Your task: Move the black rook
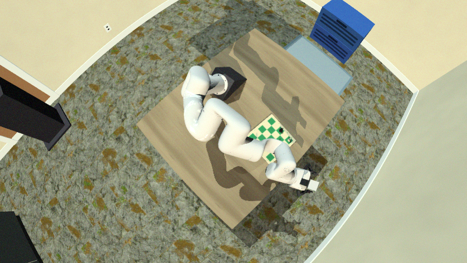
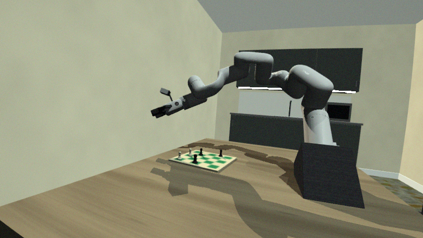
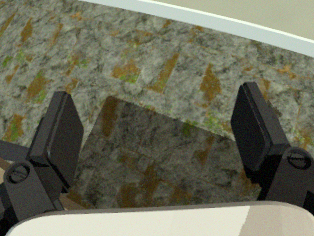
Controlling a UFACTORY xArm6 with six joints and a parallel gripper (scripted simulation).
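Now: the black rook 31 cm behind my hand, 16 cm to the left of it and 15 cm below it. From my hand the other things lie so: cream chessboard 32 cm behind, 8 cm to the left, 17 cm below.
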